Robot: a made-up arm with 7 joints. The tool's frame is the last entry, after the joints. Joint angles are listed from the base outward.
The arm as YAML. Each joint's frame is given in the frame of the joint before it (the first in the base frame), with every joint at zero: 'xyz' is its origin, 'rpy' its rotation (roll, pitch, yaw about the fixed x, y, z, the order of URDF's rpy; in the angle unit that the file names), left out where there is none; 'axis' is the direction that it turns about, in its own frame. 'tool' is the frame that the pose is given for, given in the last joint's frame.
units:
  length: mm
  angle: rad
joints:
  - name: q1
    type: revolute
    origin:
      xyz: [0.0, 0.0, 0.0]
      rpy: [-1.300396, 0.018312, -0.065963]
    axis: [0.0, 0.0, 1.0]
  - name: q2
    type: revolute
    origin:
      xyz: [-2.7, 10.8, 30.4]
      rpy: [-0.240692, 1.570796, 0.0]
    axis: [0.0, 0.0, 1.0]
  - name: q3
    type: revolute
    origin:
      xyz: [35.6, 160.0, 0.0]
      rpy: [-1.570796, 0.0, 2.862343]
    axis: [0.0, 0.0, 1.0]
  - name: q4
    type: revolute
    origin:
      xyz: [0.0, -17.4, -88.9]
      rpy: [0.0, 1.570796, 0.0]
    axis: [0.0, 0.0, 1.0]
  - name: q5
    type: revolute
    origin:
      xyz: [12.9, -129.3, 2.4]
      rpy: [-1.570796, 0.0, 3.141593]
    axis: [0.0, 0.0, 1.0]
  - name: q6
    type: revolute
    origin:
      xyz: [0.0, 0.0, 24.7]
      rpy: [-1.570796, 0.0, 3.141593]
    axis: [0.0, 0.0, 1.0]
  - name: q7
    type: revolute
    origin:
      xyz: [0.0, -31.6, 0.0]
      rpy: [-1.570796, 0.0, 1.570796]
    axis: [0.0, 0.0, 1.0]
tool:
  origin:
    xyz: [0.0, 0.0, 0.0]
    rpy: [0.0, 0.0, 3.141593]
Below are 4 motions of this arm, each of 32 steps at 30 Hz.
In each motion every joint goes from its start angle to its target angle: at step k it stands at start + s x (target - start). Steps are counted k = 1, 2, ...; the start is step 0. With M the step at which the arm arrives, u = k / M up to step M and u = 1 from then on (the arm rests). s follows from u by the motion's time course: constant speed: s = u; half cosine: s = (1 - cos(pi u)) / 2; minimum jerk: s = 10 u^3 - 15 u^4 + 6 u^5.
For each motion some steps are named. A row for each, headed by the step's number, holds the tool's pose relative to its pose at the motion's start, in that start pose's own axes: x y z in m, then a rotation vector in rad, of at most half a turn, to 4 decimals.
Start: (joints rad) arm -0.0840 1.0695 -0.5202 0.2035 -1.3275 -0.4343 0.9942
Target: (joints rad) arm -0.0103 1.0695 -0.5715 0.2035 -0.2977 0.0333 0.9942
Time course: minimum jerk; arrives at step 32
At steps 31, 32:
31: -0.0111 0.0258 -0.0353 1.0002 -0.5505 -0.2493
32: -0.0111 0.0258 -0.0353 1.0005 -0.5507 -0.2493

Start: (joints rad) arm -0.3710 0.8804 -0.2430 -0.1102 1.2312 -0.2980 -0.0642
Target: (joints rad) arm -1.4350 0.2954 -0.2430 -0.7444 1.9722 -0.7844 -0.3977
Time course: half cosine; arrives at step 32
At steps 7, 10, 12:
7: 0.0271 0.0350 -0.0006 0.1178 -0.0330 0.1336
10: 0.0475 0.0714 -0.0005 0.2425 -0.0474 0.2560
12: 0.0597 0.1016 0.0004 0.3476 -0.0457 0.3491

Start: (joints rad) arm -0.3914 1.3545 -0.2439 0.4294 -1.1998 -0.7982 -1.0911
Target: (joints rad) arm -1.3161 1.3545 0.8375 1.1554 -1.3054 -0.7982 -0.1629
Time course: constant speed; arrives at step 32
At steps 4, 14, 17, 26, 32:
4: -0.0038 0.0356 0.0264 0.1620 -0.0963 0.2735
14: -0.0359 0.0877 0.0917 0.4159 -0.4875 0.9830
17: -0.0491 0.0939 0.1063 0.4404 -0.6420 1.1943
26: -0.0848 0.0969 0.1265 0.3282 -1.1865 1.7852
32: -0.0964 0.0947 0.1219 0.0600 -1.5928 2.1051

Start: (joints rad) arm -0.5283 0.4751 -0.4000 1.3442 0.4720 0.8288 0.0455
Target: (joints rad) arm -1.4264 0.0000 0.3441 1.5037 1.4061 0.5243 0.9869
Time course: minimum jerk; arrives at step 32
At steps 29, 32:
29: -0.3250 0.1785 0.1545 -0.6454 -0.8702 1.3102
32: -0.3279 0.1793 0.1544 -0.6521 -0.8761 1.3196

